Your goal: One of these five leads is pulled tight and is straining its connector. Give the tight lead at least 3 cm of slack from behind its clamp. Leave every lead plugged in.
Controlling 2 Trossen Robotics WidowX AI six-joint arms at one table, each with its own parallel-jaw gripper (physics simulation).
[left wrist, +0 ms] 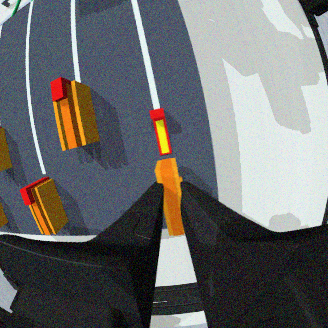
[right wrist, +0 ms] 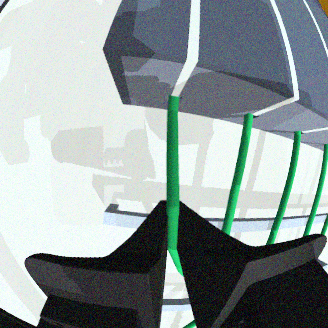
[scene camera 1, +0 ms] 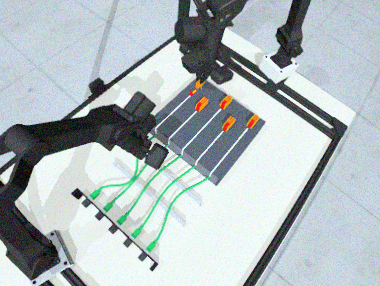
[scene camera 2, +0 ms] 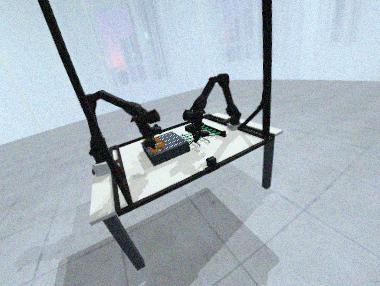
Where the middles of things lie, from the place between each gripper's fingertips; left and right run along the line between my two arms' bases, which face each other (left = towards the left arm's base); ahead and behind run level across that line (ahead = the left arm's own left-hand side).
Now: right hand 28 cm to the right of the orange lever [left wrist: 165, 169], 6 cm below it and 4 cm past it.
My left hand is 10 mm to the right of the orange lever and 10 mm above it.
